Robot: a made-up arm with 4 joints.
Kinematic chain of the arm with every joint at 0, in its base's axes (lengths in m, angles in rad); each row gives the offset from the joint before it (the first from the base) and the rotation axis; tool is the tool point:
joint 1: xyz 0 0 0.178 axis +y
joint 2: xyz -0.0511 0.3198 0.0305 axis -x
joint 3: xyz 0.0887 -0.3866 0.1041 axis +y
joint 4: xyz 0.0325 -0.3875 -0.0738 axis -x
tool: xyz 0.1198 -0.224 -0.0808
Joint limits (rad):
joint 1: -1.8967..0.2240
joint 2: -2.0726..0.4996
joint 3: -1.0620..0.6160
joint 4: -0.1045..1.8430
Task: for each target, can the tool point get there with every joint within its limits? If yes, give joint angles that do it. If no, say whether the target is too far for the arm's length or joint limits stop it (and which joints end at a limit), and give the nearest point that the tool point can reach.
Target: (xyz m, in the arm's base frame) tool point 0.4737 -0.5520 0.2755
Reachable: yes | joints -1.3639 -0.6286 0.0887 0.8384
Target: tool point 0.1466 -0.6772 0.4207
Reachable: yes | joints -1.6803 -0.3283 -0.7707 0.1833
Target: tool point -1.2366 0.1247 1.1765
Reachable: no: too far | nearest point -0.5496 -0.2354 0.6218 | short by 0.954 m
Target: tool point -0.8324 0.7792 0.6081
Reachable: no: joint limits stop it (at a limit: joint 2, joint 4) | nearest point -0.6207 -0.2182 0.4987 | short by 1.025 m
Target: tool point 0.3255 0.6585 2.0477
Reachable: no: too far | nearest point 0.7698 0.6575 0.7247 | short by 1.396 m
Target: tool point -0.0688 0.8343 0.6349
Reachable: no: joint limits stop it (at a limit: joint 1, joint 2, joint 3, joint 4) | nearest point 0.6148 0.5694 0.6565 | short by 0.733 m
